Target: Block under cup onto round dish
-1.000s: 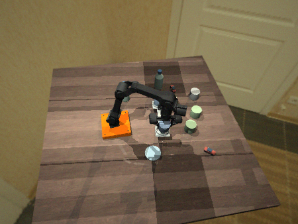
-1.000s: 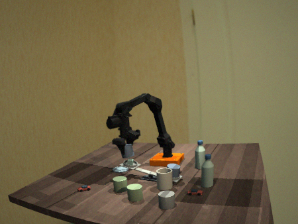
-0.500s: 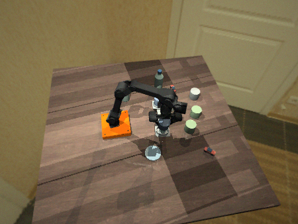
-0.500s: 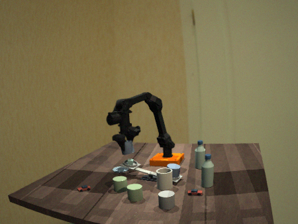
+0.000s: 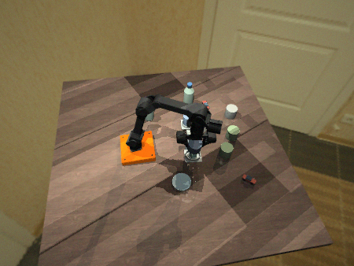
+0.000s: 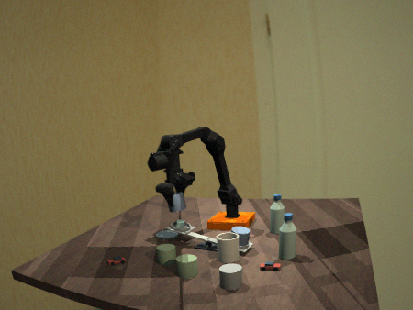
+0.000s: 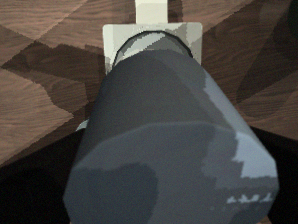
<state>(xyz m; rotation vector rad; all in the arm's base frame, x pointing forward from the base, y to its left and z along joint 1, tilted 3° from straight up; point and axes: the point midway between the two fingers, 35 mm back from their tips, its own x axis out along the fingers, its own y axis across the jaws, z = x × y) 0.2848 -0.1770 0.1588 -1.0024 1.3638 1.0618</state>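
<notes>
My gripper tip is now 20 mm to the left of the blue-grey cup and 10 mm below it. The rest, counted from my gripper tip: pale green block 80 mm below, 10 mm to the left; pale blue round dish 170 mm below, 90 mm to the right, 90 mm behind; balance beam 130 mm to the left, 130 mm below, 40 mm ahead.
</notes>
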